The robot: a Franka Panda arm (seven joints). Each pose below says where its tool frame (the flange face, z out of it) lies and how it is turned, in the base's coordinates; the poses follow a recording.
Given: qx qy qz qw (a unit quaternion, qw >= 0); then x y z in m.
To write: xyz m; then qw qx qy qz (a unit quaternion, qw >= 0). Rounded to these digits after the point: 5 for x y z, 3 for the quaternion.
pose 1, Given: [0.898 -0.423 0.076 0.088 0.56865 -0.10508 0.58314]
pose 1, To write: [0.56865 -0.10508 0.58314 0.088 0.898 -0.423 0.076]
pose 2, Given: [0.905 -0.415 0.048 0.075 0.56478 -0.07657 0.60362]
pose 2, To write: [0.56478 -0.07657 0.60362 0.075 0.905 -0.415 0.048]
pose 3, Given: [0.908 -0.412 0.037 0.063 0.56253 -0.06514 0.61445]
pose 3, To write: [0.56253 -0.06514 0.61445 0.063 0.908 -0.412 0.037]
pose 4, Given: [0.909 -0.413 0.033 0.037 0.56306 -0.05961 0.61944]
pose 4, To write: [0.56306 -0.05961 0.61944 0.037 0.909 -0.413 0.033]
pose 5, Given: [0.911 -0.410 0.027 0.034 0.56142 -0.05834 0.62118]
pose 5, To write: [0.56142 -0.05834 0.62118 0.034 0.911 -0.410 0.027]
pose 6, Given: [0.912 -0.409 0.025 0.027 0.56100 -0.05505 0.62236]
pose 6, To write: [0.56100 -0.05505 0.62236 0.027 0.912 -0.409 0.025]
